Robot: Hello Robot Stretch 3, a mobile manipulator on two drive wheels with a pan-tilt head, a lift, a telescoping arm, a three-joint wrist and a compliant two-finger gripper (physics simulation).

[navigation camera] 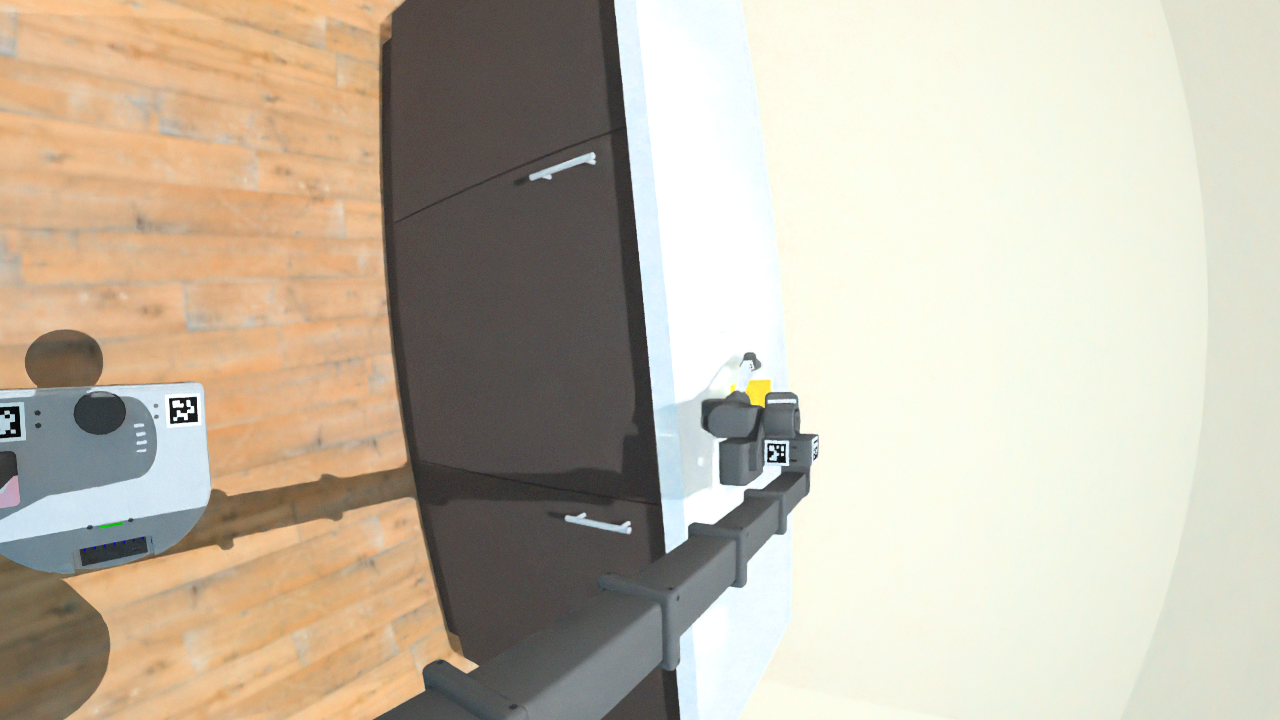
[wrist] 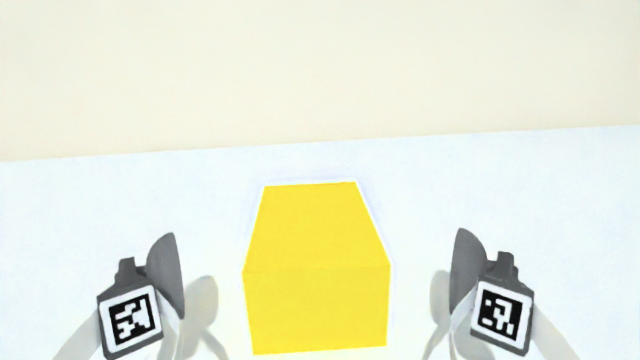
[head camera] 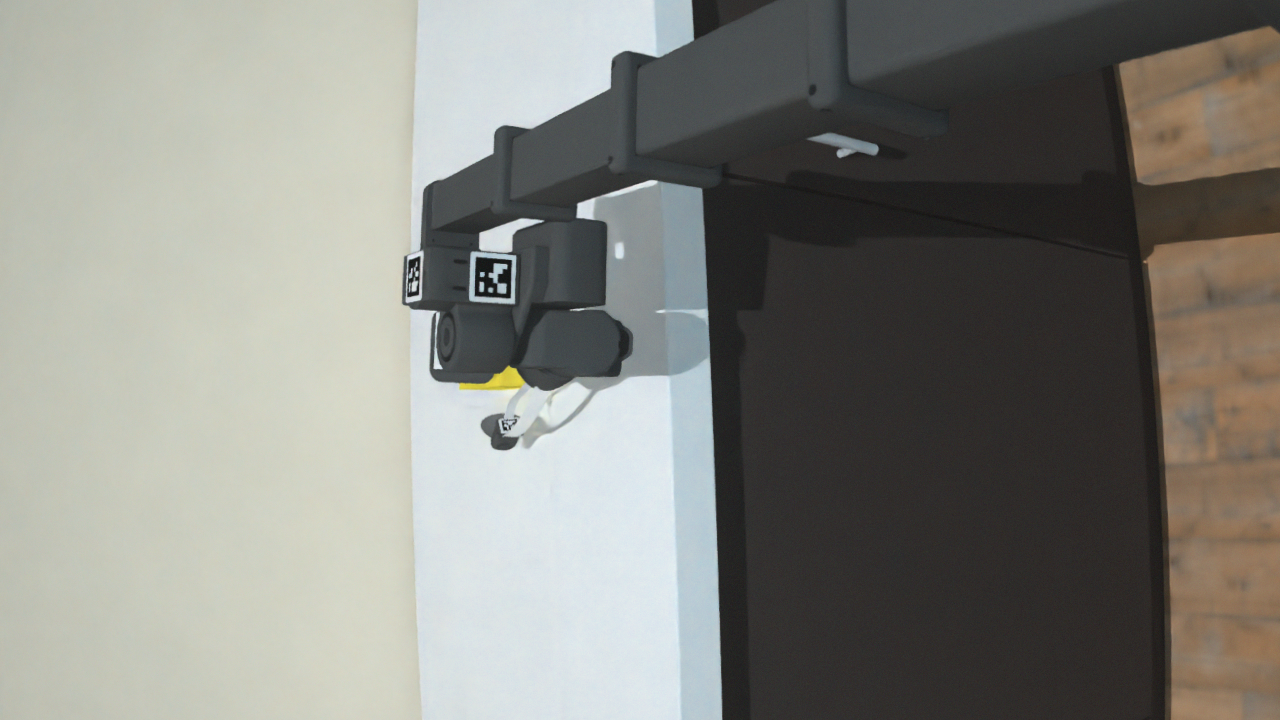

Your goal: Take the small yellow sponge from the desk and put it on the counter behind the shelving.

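Where they show: gripper, between the fingertips: (navigation camera: 752, 401) (wrist: 316, 259); robot's base, origin of its link: (navigation camera: 101, 410).
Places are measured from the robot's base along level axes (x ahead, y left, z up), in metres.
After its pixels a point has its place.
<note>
The small yellow sponge (head camera: 503, 379) {y -0.823, x 0.002, z 0.951 m} (navigation camera: 759, 392) {y -0.853, x -0.006, z 0.955 m} (wrist: 316, 225) {y -0.863, x -0.022, z 0.955 m} rests on the white counter (head camera: 554, 582) {y -0.794, x 0.186, z 0.910 m} (navigation camera: 707, 179) {y -0.769, x 0.377, z 0.910 m} (wrist: 75, 210) {y -0.992, x 0.207, z 0.910 m}, near its rear edge by the wall. In the wrist view its top and near face show. My gripper (wrist: 316, 259) {y -0.853, x -0.022, z 0.941 m} is open, with one finger on each side of the sponge and a gap between each finger and it. One fingertip (head camera: 503, 429) {y -0.797, x 0.046, z 0.961 m} (navigation camera: 750, 361) {y -0.790, x 0.051, z 0.962 m} shows beside the sponge in the head and navigation views; the other is hidden by the wrist, which also covers part of the sponge.
My extended arm (head camera: 716, 116) {y -0.301, x -0.090, z 1.104 m} (navigation camera: 608, 626) {y -0.198, x -0.085, z 1.094 m} crosses over the counter's front edge. Dark cabinet fronts (head camera: 939, 447) {y -0.632, x 0.060, z 0.580 m} (navigation camera: 510, 340) {y -0.627, x 0.107, z 0.558 m} with bar handles (navigation camera: 562, 166) {y -0.567, x 0.377, z 0.748 m} are below the counter. A pale wall (head camera: 205, 358) {y -1.234, x -0.014, z 1.175 m} (navigation camera: 984, 313) {y -1.218, x 0.138, z 1.395 m} (wrist: 320, 70) {y -1.236, x -0.029, z 1.015 m} stands behind it. Shelving does not show.
</note>
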